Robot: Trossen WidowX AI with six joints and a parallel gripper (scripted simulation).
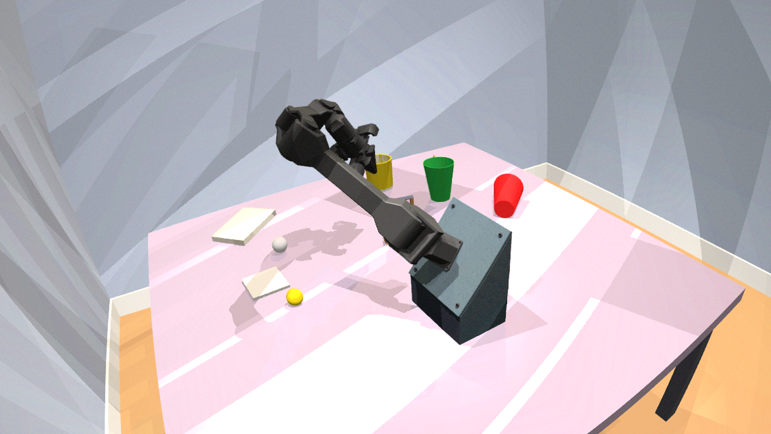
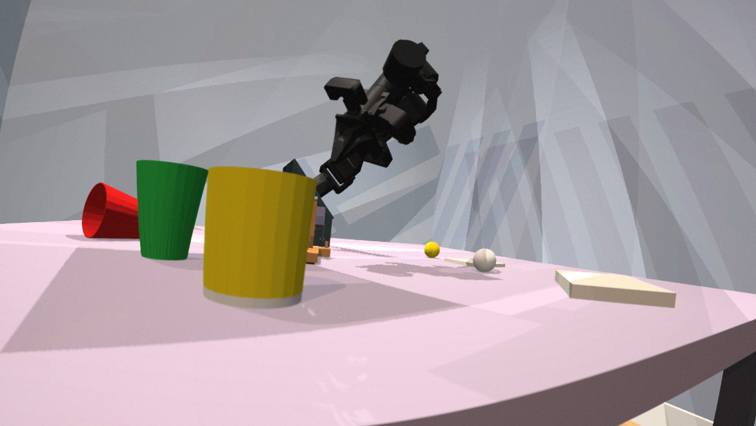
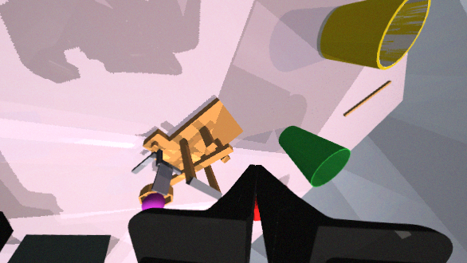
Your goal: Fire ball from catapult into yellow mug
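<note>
The magenta ball lies 17 cm behind my gripper tip and 10 cm below it. Round my gripper tip: yellow mug 23 cm ahead, 14 cm to the right, 13 cm below; then green cup 3 cm ahead, 23 cm to the right, 13 cm below; then wooden catapult 10 cm behind, 11 cm below.
</note>
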